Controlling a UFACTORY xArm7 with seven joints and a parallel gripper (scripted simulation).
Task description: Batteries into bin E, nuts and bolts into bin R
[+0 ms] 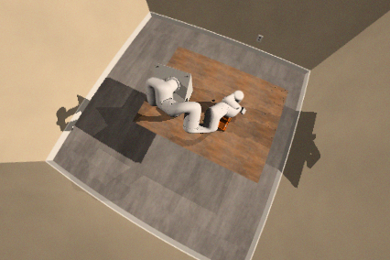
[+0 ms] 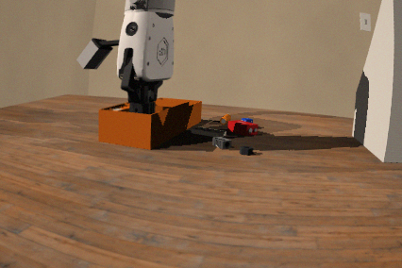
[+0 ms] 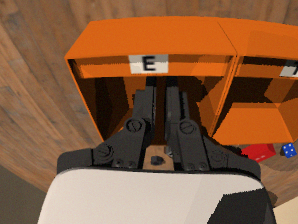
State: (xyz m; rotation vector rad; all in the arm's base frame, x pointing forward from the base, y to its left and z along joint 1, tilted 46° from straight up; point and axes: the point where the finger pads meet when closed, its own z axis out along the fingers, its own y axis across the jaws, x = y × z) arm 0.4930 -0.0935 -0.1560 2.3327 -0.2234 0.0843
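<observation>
Right now the small black piece is 15 cm behind my hand, 3 cm to the left of it and 3 cm below it. From my hand the other things lie so: orange bin: 8 cm to the right, 1 cm below; red block: 15 cm behind, 11 cm to the right, 3 cm below; pale grey block: 12 cm behind, 3 cm below.
</observation>
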